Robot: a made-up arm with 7 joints. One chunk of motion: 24 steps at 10 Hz.
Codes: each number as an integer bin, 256 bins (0 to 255) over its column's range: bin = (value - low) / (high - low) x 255, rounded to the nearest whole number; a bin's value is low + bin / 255 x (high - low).
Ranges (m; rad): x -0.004..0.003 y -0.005..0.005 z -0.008..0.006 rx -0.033..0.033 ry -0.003..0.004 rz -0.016..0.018
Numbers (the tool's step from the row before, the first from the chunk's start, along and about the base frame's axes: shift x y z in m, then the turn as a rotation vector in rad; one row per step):
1: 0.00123 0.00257 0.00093 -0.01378 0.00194 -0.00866
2: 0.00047 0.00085 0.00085 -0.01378 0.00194 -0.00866
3: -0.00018 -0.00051 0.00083 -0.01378 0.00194 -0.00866
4: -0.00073 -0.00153 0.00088 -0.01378 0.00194 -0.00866
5: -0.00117 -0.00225 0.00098 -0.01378 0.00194 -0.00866
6: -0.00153 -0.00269 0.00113 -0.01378 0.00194 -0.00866
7: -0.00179 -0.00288 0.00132 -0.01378 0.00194 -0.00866
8: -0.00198 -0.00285 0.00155 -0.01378 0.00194 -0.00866
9: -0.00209 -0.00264 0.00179 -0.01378 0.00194 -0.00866
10: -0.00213 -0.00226 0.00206 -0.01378 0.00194 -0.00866
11: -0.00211 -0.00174 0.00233 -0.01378 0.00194 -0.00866
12: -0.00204 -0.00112 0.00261 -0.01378 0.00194 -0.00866
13: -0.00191 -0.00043 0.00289 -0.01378 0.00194 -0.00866
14: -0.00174 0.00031 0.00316 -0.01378 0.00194 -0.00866
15: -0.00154 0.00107 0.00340 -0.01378 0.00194 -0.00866
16: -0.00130 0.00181 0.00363 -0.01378 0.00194 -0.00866
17: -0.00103 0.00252 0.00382 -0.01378 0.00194 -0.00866
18: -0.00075 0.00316 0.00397 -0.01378 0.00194 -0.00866
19: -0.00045 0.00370 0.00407 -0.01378 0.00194 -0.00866
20: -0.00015 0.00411 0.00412 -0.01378 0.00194 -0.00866
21: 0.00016 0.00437 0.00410 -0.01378 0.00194 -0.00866
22: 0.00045 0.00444 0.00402 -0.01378 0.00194 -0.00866
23: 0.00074 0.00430 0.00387 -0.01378 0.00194 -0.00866
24: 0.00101 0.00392 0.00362 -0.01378 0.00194 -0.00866
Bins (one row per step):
1: 191 193 163 74 180 55
2: 163 149 161 74 180 55
3: 139 114 161 74 180 55
4: 119 88 162 74 180 55
5: 103 70 164 74 180 55
6: 90 59 166 74 180 55
7: 81 54 170 74 180 55
8: 74 55 174 74 180 55
9: 70 60 178 74 180 55
10: 68 70 183 74 180 55
11: 69 83 188 74 180 55
12: 71 99 193 74 180 55
13: 76 117 198 74 180 55
14: 82 135 203 74 180 55
15: 90 155 208 74 180 55
16: 98 174 212 74 180 55
17: 108 192 215 74 180 55
18: 118 208 218 74 180 55
19: 129 222 220 74 180 55
20: 140 232 221 74 180 55
21: 152 239 220 74 180 55
22: 162 241 219 74 180 55
23: 173 237 216 74 180 55
24: 183 227 212 74 180 55

